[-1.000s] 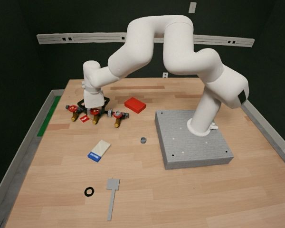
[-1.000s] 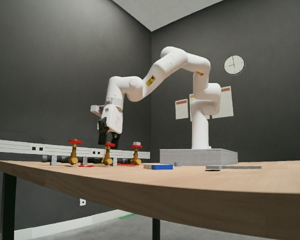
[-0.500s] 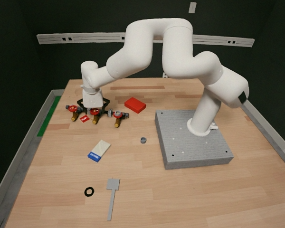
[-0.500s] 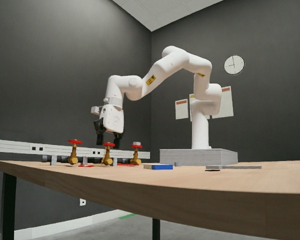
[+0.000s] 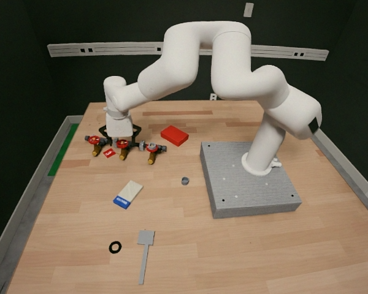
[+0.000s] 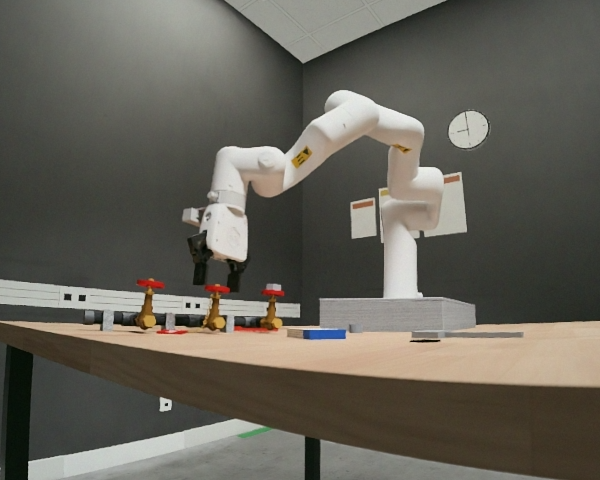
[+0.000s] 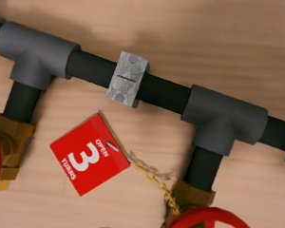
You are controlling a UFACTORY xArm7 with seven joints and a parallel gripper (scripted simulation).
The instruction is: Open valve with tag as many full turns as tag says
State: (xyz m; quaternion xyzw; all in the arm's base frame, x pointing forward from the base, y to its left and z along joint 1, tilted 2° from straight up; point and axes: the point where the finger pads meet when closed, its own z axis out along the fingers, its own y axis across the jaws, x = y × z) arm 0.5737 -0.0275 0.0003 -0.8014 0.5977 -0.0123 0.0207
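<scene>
Right now my hand is 80 mm short of the red tag, 20 mm to the left of it and 90 mm above it. The rest, counted from my hand: blue box (80 mm behind, 200 mm to the left, 90 mm below); then red block (200 mm behind, 170 mm to the right, 80 mm below); then grey cap (130 mm behind, 10 mm to the left).
</scene>
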